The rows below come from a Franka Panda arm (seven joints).
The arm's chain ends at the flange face. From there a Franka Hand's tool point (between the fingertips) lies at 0.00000 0.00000 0.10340 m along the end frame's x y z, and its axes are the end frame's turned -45 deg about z.
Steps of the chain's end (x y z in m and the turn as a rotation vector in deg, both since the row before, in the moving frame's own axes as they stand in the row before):
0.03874, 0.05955, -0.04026, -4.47, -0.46, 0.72
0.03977, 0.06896, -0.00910, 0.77, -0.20, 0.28
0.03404, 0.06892, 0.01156, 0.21, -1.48, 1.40
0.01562, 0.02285, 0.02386, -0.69, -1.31, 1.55
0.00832, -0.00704, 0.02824, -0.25, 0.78, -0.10
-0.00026, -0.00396, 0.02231, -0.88, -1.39, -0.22
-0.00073, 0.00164, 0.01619, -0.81, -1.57, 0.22
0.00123, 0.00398, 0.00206, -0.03, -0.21, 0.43
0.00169, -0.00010, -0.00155, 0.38, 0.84, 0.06
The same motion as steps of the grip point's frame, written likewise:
-0.02103, 0.07457, -0.04058, -2.84, -3.49, 0.72
-0.01991, 0.07565, -0.00911, 0.69, 0.40, 0.28
-0.02626, 0.07063, 0.01152, 1.20, -0.90, 1.40
-0.00765, 0.02638, 0.02383, 0.44, -1.41, 1.55
0.01154, 0.00222, 0.02823, -0.73, 0.37, -0.10
-0.00028, -0.00363, 0.02227, 0.36, -1.61, -0.22
-0.00471, -0.00033, 0.01614, 0.54, -1.68, 0.22
-0.00225, 0.00345, 0.00206, 0.13, -0.17, 0.43
0.00282, 0.00171, -0.00156, -0.33, 0.86, 0.06

